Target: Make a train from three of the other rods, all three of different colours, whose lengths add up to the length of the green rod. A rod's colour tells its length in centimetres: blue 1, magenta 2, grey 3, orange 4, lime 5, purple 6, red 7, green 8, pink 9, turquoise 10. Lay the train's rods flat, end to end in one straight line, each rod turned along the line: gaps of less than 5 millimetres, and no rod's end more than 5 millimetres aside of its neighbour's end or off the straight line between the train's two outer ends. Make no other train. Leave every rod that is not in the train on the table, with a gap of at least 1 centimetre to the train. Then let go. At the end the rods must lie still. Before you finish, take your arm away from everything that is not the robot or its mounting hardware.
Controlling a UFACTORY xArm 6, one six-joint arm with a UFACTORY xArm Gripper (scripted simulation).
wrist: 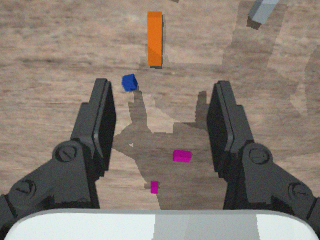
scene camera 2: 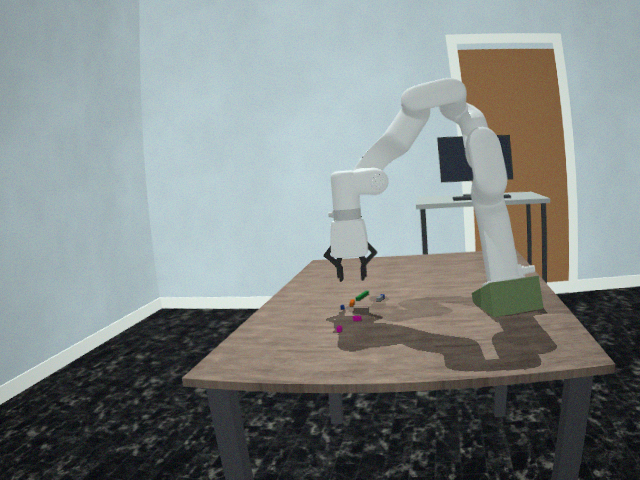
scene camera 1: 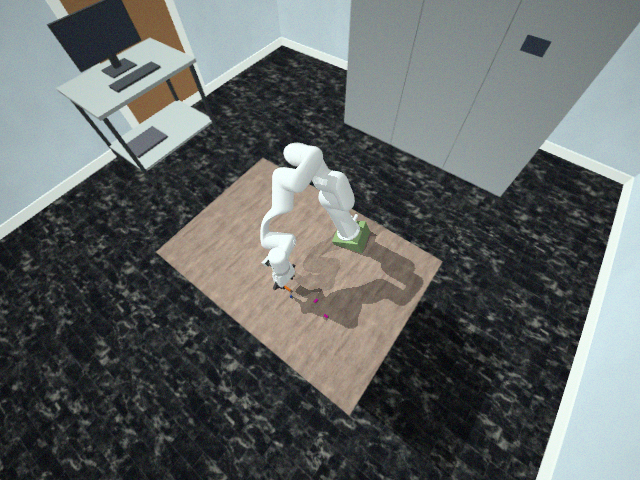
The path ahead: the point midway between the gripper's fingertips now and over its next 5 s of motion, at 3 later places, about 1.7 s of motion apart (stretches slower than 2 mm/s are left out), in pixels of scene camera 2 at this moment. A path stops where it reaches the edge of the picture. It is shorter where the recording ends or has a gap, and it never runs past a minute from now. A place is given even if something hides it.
My gripper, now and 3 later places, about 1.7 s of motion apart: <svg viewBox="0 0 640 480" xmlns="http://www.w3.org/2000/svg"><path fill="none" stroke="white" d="M352 280L352 294L352 301L350 270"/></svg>
